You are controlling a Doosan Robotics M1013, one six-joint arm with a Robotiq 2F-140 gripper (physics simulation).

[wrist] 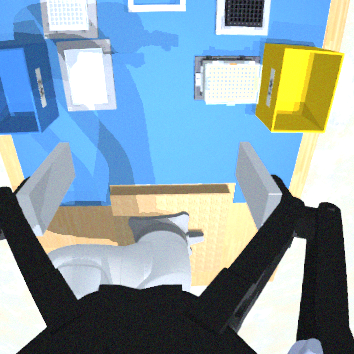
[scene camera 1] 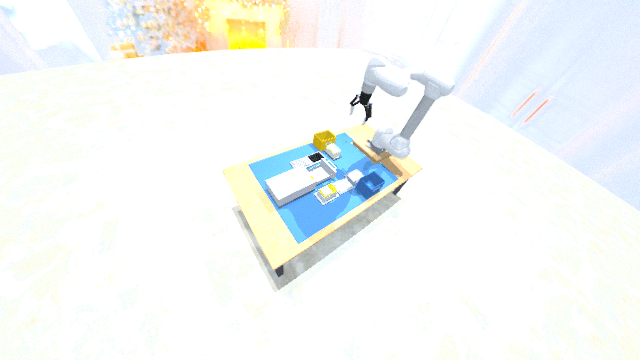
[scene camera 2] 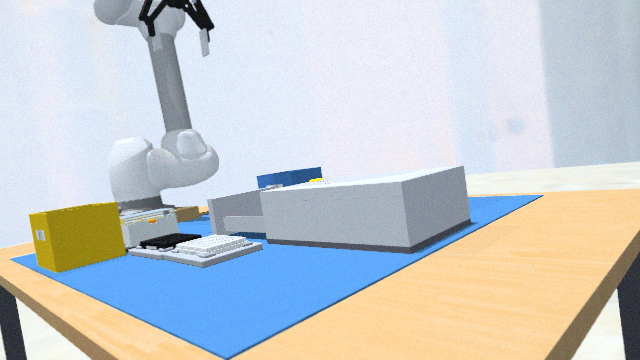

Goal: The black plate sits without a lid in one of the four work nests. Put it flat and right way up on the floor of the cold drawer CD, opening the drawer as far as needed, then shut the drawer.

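Places are measured from the arm's base along level axes (x ahead, y left, z up), in millimetres.
Pixels of known places: gripper, fingertip midpoint: (wrist: pixel 154 158) (scene camera 1: pixel 356 119) (scene camera 2: pixel 183 53); arm's base, origin of the base link: (wrist: pixel 161 235) (scene camera 1: pixel 376 147).
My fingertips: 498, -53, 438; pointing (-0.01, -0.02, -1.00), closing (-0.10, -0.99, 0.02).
Observation:
For each thing: its middle in the pictures, then the offset to it from my fingertips, as dx, dy, dz. "*": a spot on its surface instead.
- black plate, body centre: (scene camera 2: pixel 170 241) (scene camera 1: pixel 316 157) +135, -199, -461
- white plate, body centre: (scene camera 2: pixel 210 244) (scene camera 1: pixel 301 163) +300, -213, -461
- cold drawer, surface spot: (wrist: pixel 157 8) * +119, -11, -404
- grey-white cabinet, body centre: (scene camera 2: pixel 359 205) (scene camera 1: pixel 291 184) +529, -44, -427
- yellow bin, body centre: (wrist: pixel 294 86) (scene camera 2: pixel 76 234) (scene camera 1: pixel 324 140) -64, -309, -420
- white tip box, body centre: (wrist: pixel 229 80) (scene camera 2: pixel 146 228) (scene camera 1: pixel 333 151) -44, -158, -442
- blue bin, body centre: (wrist: pixel 15 87) (scene camera 2: pixel 290 189) (scene camera 1: pixel 370 184) +2, +326, -420
- white block, body centre: (wrist: pixel 86 76) (scene camera 1: pixel 355 175) -5, +171, -464
- yellow-topped item, body centre: (scene camera 1: pixel 327 192) +344, +164, -436
The black plate (scene camera 1: pixel 316 157) (scene camera 2: pixel 170 240) (wrist: pixel 244 12) sits lidless, flat in a pale nest beside a white plate (scene camera 1: pixel 300 163) (scene camera 2: pixel 212 244). The cold drawer (scene camera 1: pixel 329 167) (scene camera 2: pixel 235 206) (wrist: pixel 157 8) stands partly open from the grey-white cabinet (scene camera 1: pixel 290 186) (scene camera 2: pixel 345 212), its front towards the arm's base. Part of the drawer shows at the top edge of the wrist view; its floor is mostly hidden. My gripper (scene camera 1: pixel 358 117) (scene camera 2: pixel 181 52) (wrist: pixel 154 158) is open and empty, high above the arm-base end of the table, well apart from the plate and drawer.
A yellow bin (scene camera 1: pixel 324 140) (scene camera 2: pixel 77 237) (wrist: pixel 300 90) stands by a white tip box (scene camera 1: pixel 332 151) (wrist: pixel 231 82). A blue bin (scene camera 1: pixel 371 184) (wrist: pixel 17 90) stands across the mat near a white block (scene camera 1: pixel 355 176) (wrist: pixel 87 75). A yellow-topped item (scene camera 1: pixel 327 190) sits beside the cabinet.

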